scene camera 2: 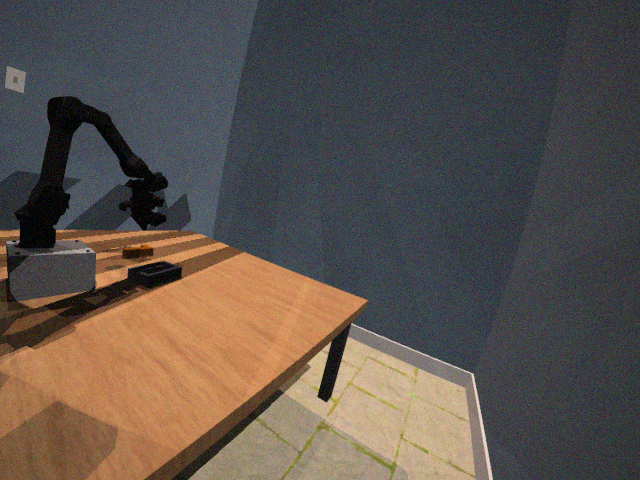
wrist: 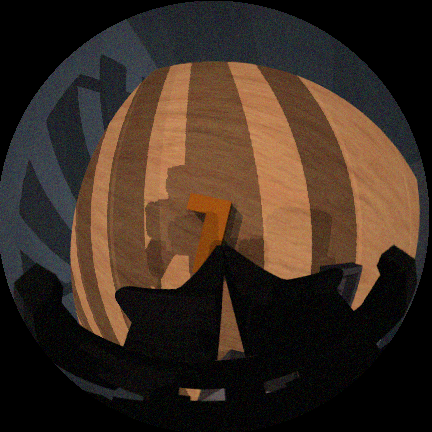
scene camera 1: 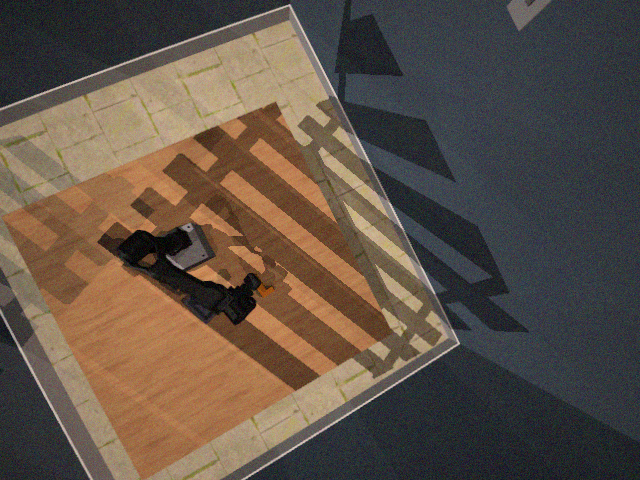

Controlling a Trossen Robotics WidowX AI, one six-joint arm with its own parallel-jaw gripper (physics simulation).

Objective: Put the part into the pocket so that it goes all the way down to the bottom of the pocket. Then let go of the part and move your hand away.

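Places are measured from the arm's base along level axes (x ahead, y down, z left), in metres.
Pixels of known places: gripper, fingertip midpoint: point(scene camera 2: 144, 230) point(wrist: 221, 249) point(scene camera 1: 252, 293); arm's base, origin of the base link: point(scene camera 2: 36, 245) point(scene camera 1: 181, 240).
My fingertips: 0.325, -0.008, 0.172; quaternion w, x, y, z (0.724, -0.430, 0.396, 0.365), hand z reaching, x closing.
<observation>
Ahead of a thing's pixels: the offset from my fingertips to its middle, as dx, dy, dz. Level surfaces: height alone.
The part is an orange L-shaped piece @(-0.010, +0.097, +0.037) point(scene camera 1: 266, 289) point(scene camera 2: 138, 251) point(wrist: 212, 230) lying on the table, outside the pocket. The pocket is in a dark, low rectangular block @(-0.036, +0.094, -0.237) point(scene camera 1: 200, 308) point(scene camera 2: 164, 277) point(wrist: 354, 274) on the table near the part; the arm covers some of it in scene camera 1, and the right finger covers some in the wrist view. My gripper point(scene camera 2: 144, 226) point(wrist: 221, 249) is shut and empty, its fingertips together. It hangs above the table and the part. In the wrist view the fingertips cover the lower end of the part's long leg.
The grey robot base point(scene camera 1: 199, 253) point(scene camera 2: 51, 273) stands beside the block on the wooden table @(dy +0.112) point(scene camera 1: 155, 382) point(scene camera 2: 232, 325). Dark striped shadows cross the table around the part. The table edge and a dark table leg point(scene camera 2: 334, 364) show in scene camera 2.
</observation>
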